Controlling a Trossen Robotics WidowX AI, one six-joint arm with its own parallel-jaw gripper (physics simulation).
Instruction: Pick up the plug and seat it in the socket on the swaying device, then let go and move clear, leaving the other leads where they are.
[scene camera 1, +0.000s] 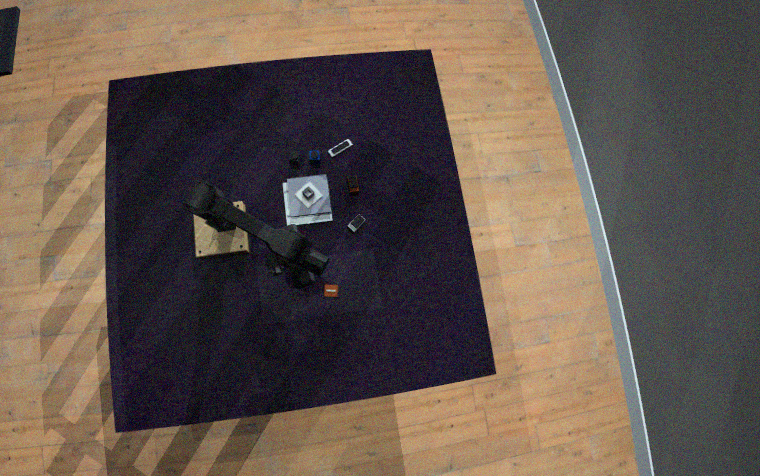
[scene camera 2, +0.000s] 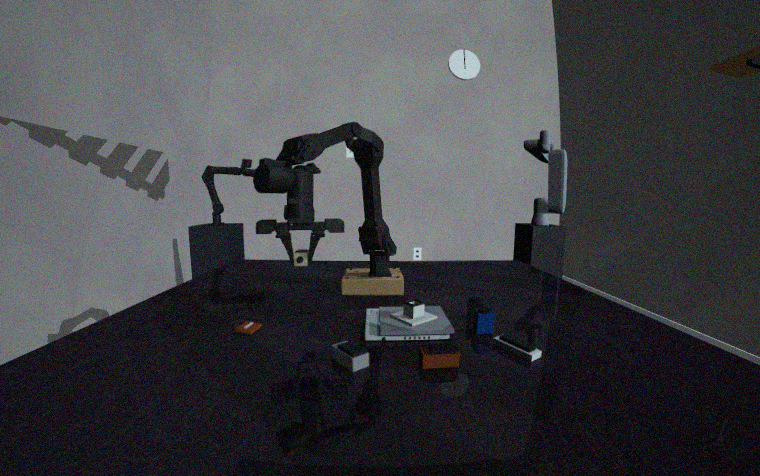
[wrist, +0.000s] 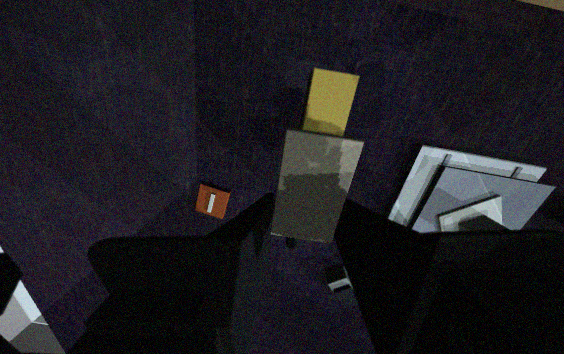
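The plug (scene camera 2: 301, 257) (wrist: 317, 185) has a cream block body and a yellow tip. My gripper (scene camera 1: 294, 274) (scene camera 2: 301, 255) (wrist: 300, 198) is shut on its body and holds it well above the dark mat. In the wrist view the yellow tip (wrist: 332, 102) points up the frame, away from the fingers. The plug does not show in scene camera 1. The device (scene camera 1: 319, 210) (scene camera 2: 440, 326) (wrist: 465, 180) is a grey plate over a white base, to one side of the gripper. Its socket (scene camera 1: 307, 192) (scene camera 2: 413, 309) stands on a white diamond-shaped pad (wrist: 492, 206); a finger partly covers that area in the wrist view.
An orange tile (scene camera 1: 330, 290) (scene camera 2: 248, 327) (wrist: 212, 201) lies near the gripper. A grey block (scene camera 1: 356, 223) (scene camera 2: 351, 356), an orange block (scene camera 1: 352, 184) (scene camera 2: 440, 358), a blue block (scene camera 1: 314, 155) (scene camera 2: 485, 323), a white bar (scene camera 1: 340, 147) (scene camera 2: 518, 348) and a black block (scene camera 1: 295, 161) lie around the device.
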